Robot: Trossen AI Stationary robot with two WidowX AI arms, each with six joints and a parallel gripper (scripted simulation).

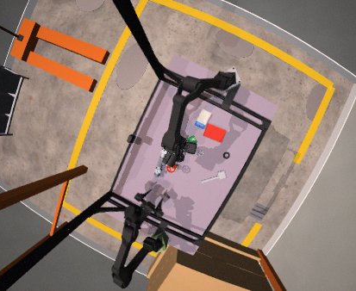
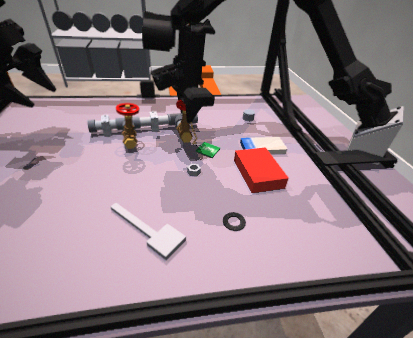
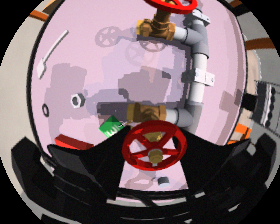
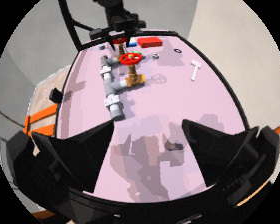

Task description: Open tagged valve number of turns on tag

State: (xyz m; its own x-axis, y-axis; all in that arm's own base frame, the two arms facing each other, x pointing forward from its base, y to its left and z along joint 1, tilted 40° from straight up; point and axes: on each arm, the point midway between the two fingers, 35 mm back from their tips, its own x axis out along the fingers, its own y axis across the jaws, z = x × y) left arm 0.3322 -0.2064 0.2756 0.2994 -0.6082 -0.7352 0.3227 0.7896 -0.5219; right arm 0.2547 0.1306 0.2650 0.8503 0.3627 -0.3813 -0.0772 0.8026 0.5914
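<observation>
Now: the green tag 100 mm below my left hand, 60 mm ahead of it and 40 mm to the left of it. Round my left hand: red block (170 mm ahead, 140 mm to the left, 90 mm below); then grey nut (150 mm ahead, 90 mm below, 10 mm to the right); then flat grey wrench (300 mm ahead, 120 mm to the right, 100 mm below).
</observation>
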